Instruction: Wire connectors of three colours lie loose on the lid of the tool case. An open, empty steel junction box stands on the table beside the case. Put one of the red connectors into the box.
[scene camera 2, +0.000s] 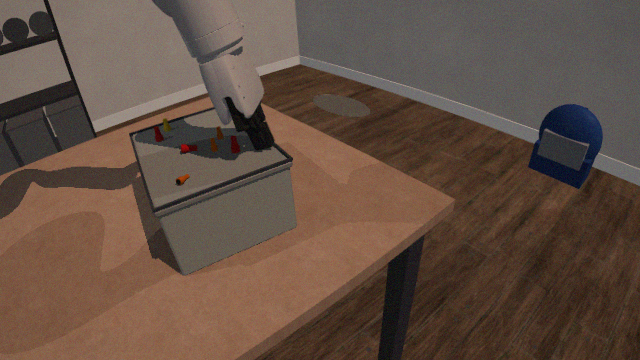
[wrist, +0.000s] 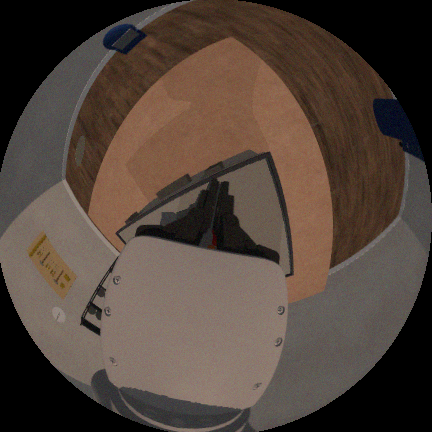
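My gripper (scene camera 2: 263, 144) (wrist: 217, 191) is shut and empty, its fingertips low at the lid of the grey tool case (scene camera 2: 235, 207) (wrist: 257, 200), near the right edge in the scene view. A red connector (scene camera 2: 235, 144) (wrist: 214, 240) stands beside the fingers, outside them; in the wrist view the fingers partly hide it. Another red connector (scene camera 2: 158, 134) stands at the far left of the lid, and a red connector (scene camera 2: 188, 148) lies on its side near the middle. The steel junction box does not show in either view.
On the lid, two orange connectors (scene camera 2: 219, 133) (scene camera 2: 214, 145) stand near the closest red one, an orange connector (scene camera 2: 182, 179) lies nearer the front, and a yellow connector (scene camera 2: 166, 125) stands at the back left. The case has a dark raised rim. The wooden table (scene camera 2: 350, 200) surrounds it.
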